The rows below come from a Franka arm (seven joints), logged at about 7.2 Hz.
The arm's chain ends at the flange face. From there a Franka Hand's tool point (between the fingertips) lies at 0.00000 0.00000 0.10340 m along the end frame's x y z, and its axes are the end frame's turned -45 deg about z.
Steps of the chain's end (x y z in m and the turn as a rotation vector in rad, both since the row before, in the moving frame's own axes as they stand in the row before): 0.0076, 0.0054, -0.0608, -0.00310, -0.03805, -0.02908; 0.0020, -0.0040, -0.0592, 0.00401, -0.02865, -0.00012; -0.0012, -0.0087, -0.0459, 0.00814, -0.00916, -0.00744; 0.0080, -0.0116, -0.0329, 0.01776, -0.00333, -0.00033; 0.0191, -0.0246, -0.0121, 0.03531, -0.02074, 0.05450; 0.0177, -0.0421, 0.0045, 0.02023, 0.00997, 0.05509; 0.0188, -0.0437, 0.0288, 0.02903, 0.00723, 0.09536; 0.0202, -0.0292, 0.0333, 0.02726, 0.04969, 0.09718; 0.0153, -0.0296, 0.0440, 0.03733, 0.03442, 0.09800
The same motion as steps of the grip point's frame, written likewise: -0.0015, 0.0067, -0.0609, 0.02471, -0.02910, -0.02908; 0.0024, -0.0038, -0.0592, 0.02309, -0.01742, -0.00012; 0.0052, -0.0083, -0.0459, 0.01223, -0.00072, -0.00744; 0.0149, -0.0041, -0.0329, 0.01491, 0.01020, -0.00033; 0.0321, -0.0080, -0.0122, 0.03963, 0.01030, 0.05450; 0.0445, -0.0179, 0.0045, 0.00725, 0.02135, 0.05509; 0.0469, -0.0191, 0.0288, 0.01541, 0.02564, 0.09536; 0.0405, -0.0045, 0.0331, -0.01586, 0.05441, 0.09718; 0.0370, -0.0101, 0.0439, 0.00206, 0.05073, 0.09800
